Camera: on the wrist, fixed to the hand. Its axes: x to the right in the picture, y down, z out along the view.
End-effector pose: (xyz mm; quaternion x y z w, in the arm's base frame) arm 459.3 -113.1 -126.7 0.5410 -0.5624 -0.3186 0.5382
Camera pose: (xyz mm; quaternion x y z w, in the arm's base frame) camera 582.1 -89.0 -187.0 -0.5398 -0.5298 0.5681 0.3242
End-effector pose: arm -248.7 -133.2 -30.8 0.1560 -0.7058 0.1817 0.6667
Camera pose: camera -112.3 -157.6 -40.2 0.6963 0.1297 -0.6870 0.1625
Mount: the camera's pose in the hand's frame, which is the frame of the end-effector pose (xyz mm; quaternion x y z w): -18.4 -84.2 -108.9 -0.0224 -0.0325 -0.9992 0.0006
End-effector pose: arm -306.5 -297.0 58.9 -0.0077 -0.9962 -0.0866 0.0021
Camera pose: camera -289.1 -399.0 151.5 -0.9926 0.0064 0.0242 0.1191
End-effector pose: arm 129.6 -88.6 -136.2 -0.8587 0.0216 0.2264 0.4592
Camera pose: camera 173.9 -130.1 -11.3 -0.0250 -0.8780 -0.4303 0.2080
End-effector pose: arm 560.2 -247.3 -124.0 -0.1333 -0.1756 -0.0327 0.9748
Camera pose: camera 570.0 -357.6 -207.9 -0.1525 0.1643 0.9737 0.0408
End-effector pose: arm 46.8 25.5 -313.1 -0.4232 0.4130 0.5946 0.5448
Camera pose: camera 137.5 -78.2 -330.8 -0.4058 -0.4536 -0.5210 0.5984
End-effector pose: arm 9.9 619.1 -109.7 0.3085 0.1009 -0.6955 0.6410
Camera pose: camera -38.0 706.0 -206.9 0.1376 -0.3031 0.6487 0.6844
